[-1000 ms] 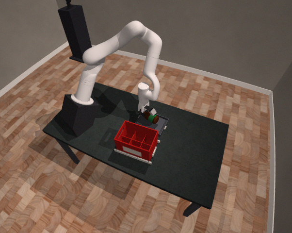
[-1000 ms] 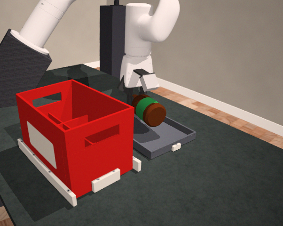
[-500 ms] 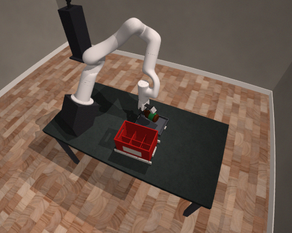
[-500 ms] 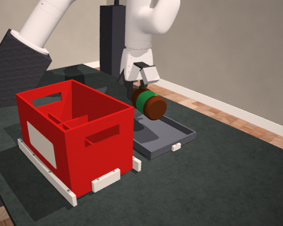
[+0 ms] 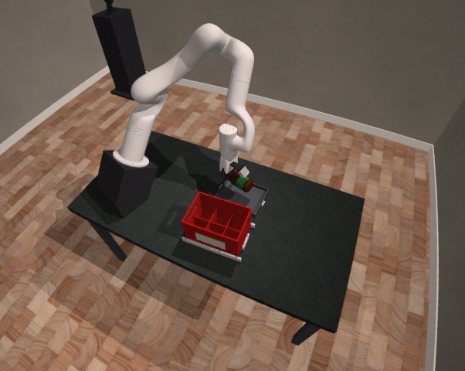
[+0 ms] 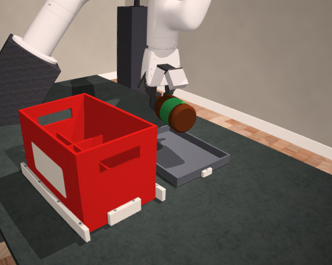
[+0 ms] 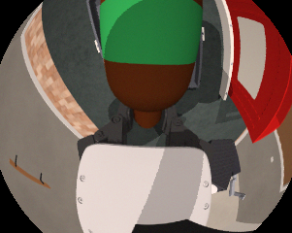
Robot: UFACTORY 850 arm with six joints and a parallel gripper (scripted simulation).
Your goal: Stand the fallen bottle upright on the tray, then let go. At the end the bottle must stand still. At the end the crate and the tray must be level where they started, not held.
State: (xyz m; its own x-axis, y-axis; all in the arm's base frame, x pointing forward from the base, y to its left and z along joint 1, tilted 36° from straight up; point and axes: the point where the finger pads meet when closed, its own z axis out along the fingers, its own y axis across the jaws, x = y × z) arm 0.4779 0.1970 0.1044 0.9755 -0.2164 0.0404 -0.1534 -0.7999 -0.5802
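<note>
The brown bottle lies 50 mm ahead of my hand and 10 mm to the right of it. The rest, counted from my hand: grey shallow tray 80 mm ahead, 10 mm to the right, 120 mm below; red crate 90 mm ahead, 280 mm to the right, 50 mm below.
</note>
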